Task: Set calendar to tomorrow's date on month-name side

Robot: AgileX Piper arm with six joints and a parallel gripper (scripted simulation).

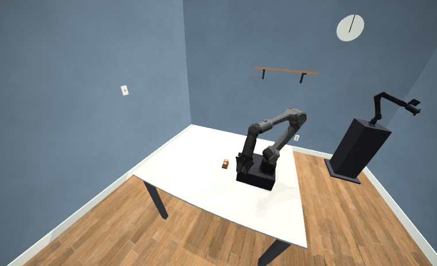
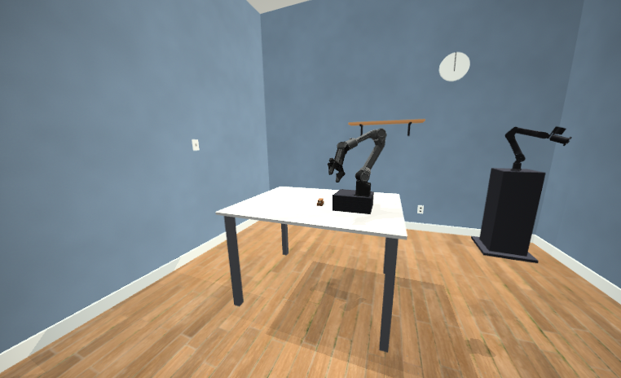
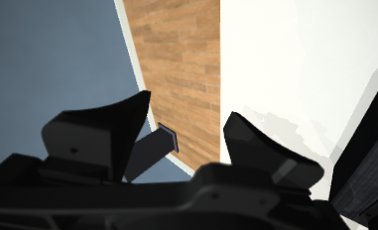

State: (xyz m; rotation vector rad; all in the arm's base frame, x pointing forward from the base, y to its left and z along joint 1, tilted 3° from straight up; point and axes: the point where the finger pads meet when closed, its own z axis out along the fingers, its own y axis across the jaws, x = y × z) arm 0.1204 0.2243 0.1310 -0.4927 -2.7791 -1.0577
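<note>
Now: the brown wooden cube 180 mm ahead of my hand, 260 mm to the right of it and 220 mm below it.
</note>
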